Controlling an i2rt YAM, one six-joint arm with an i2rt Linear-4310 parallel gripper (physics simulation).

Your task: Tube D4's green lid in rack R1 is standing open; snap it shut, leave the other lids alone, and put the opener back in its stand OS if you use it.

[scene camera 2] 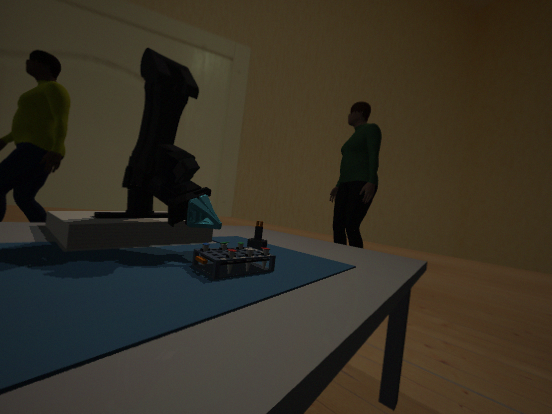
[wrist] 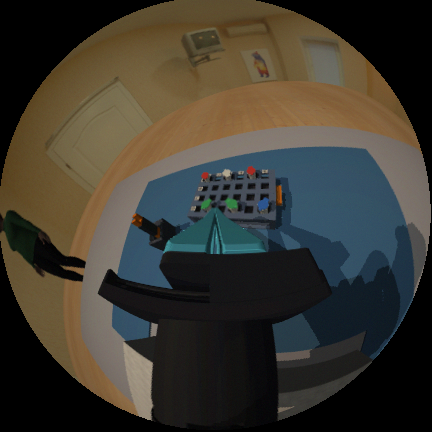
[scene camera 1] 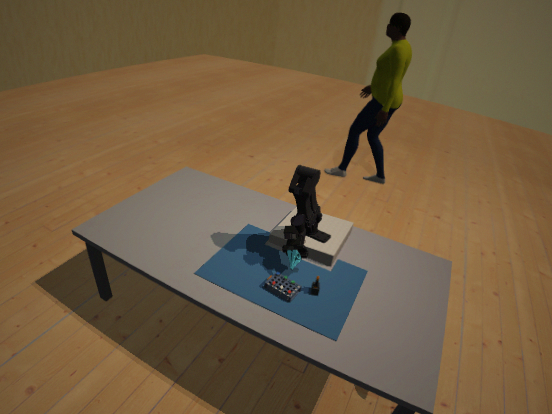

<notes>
My gripper is shut and holds nothing. I also see an opener stand.
My gripper also shows in the wrist view.
</notes>
